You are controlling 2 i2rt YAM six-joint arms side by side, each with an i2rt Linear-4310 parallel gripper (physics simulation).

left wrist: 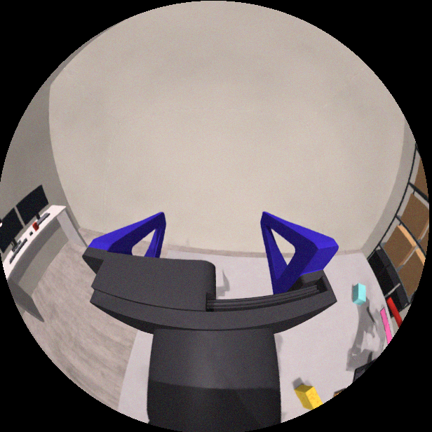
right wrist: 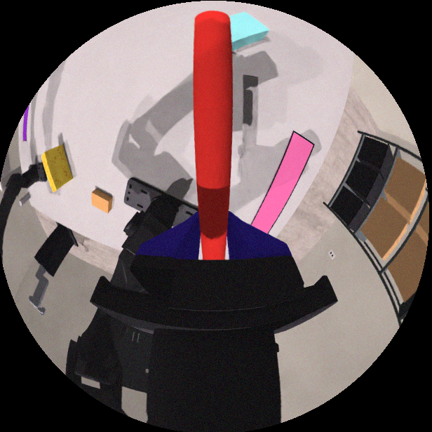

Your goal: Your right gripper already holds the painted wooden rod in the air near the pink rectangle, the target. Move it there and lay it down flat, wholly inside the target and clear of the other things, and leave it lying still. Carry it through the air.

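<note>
The red painted rod is held in the air above the table by my right gripper, whose blue fingers are shut on its near end. In the right wrist view the rod points away from the gripper, up the picture. The pink rectangle lies flat on the table, to the right of the rod in the right wrist view and apart from it. My left gripper is open and empty, its two blue fingers wide apart, facing the wall.
A cyan block stands on the table beyond the rod's far end. A yellow block and a small orange block stand to the left in the right wrist view. A purple strip lies at the far left. A shelf unit stands beyond the table.
</note>
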